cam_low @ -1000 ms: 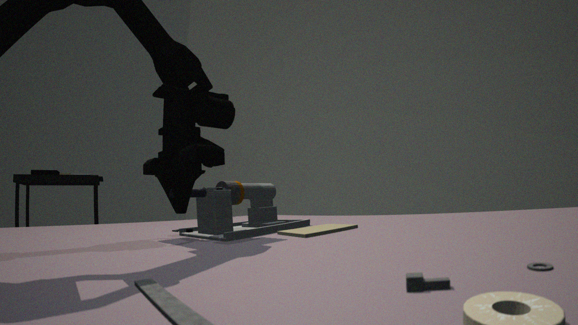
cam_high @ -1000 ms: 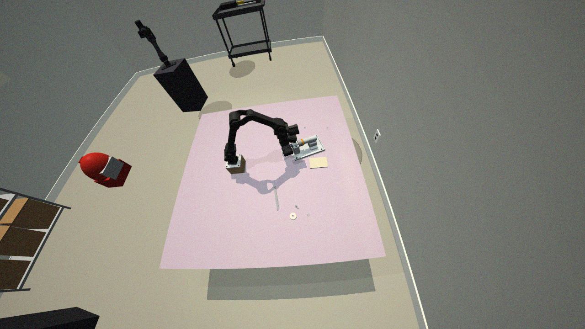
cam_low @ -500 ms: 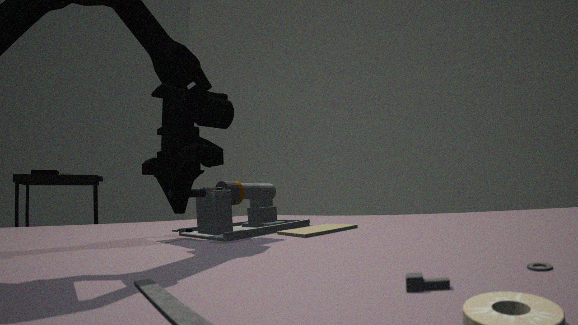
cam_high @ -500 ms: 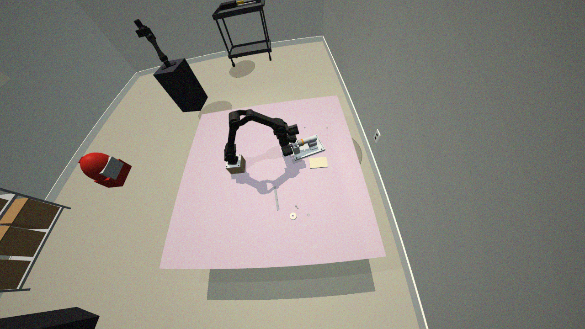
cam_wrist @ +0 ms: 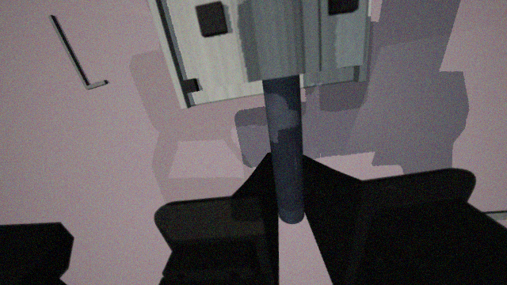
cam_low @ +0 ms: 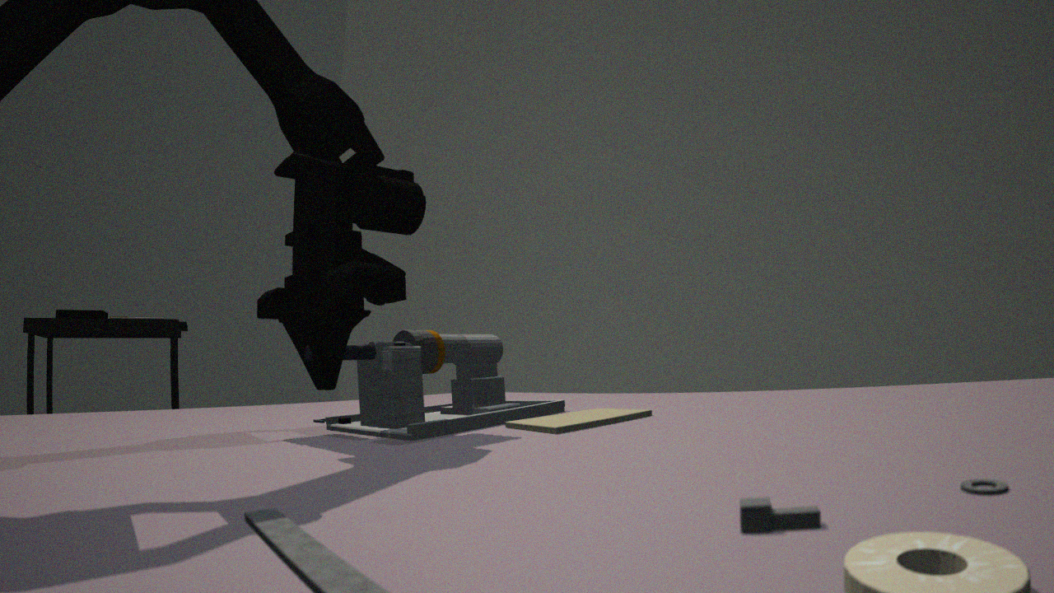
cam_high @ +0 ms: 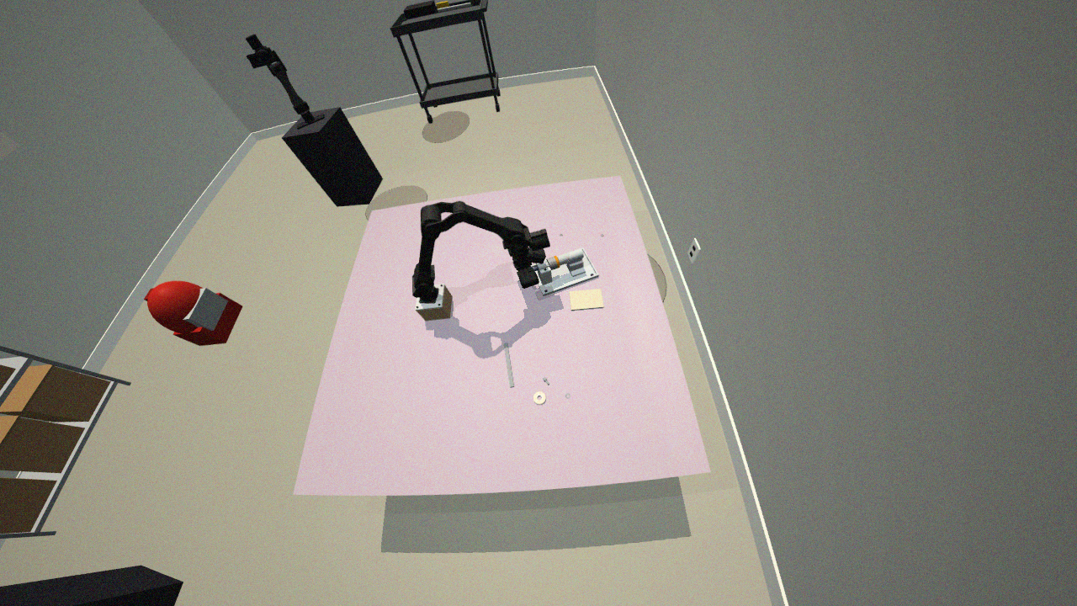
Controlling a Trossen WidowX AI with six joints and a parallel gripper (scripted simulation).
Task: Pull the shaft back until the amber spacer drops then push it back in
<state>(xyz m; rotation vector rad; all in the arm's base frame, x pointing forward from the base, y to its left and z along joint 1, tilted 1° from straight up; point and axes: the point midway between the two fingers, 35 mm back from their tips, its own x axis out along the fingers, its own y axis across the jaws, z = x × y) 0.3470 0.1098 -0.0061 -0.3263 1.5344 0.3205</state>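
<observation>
My gripper tip is now 70 mm short of the dark blue shaft, 30 mm to the right of it and 30 mm below it. The rest, counted from my gripper tip: L-shaped key (10 mm ahead, 180 mm to the left, 40 mm below); then amber spacer (120 mm ahead, 50 mm to the left, 30 mm above); then tan flat plate (230 mm ahead, 70 mm to the right, 40 mm below).
</observation>
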